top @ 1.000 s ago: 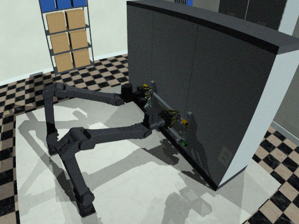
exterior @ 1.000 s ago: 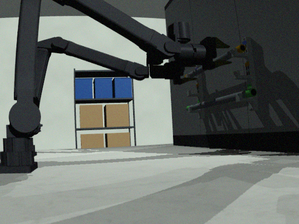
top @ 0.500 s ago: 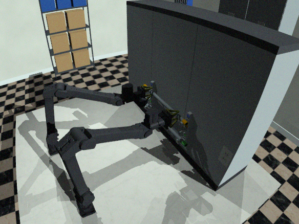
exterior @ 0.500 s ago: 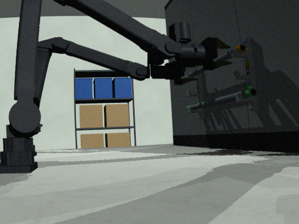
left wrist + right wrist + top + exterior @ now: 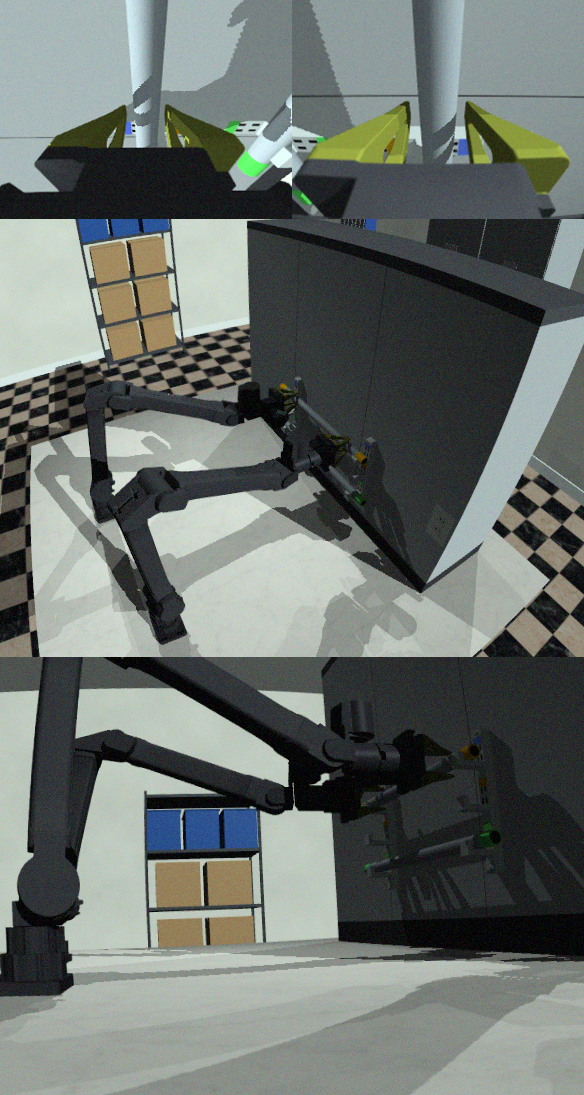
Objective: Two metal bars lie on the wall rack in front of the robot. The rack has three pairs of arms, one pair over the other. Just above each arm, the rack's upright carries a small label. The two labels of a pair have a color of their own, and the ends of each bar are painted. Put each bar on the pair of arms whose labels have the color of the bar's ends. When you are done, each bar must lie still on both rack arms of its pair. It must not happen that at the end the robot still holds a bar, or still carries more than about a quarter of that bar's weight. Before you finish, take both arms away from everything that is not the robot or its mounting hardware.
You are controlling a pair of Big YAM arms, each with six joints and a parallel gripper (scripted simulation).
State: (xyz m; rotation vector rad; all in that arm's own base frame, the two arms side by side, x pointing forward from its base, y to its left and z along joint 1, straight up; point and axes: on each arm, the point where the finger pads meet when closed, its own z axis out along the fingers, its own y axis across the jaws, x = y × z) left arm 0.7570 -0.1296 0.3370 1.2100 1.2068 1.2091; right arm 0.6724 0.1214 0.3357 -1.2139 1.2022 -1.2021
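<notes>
Right now my left hand is 150 mm to the left of the orange-ended bar and 20 mm past it. From my left hand the other things lie so: green-ended bar: 160 mm to the right, 150 mm below, 20 mm behind; then grey cabinet wall: 180 mm ahead, 140 mm to the right, 110 mm above; then wall outlet: 670 mm to the right, 50 mm behind, 40 mm below.
</notes>
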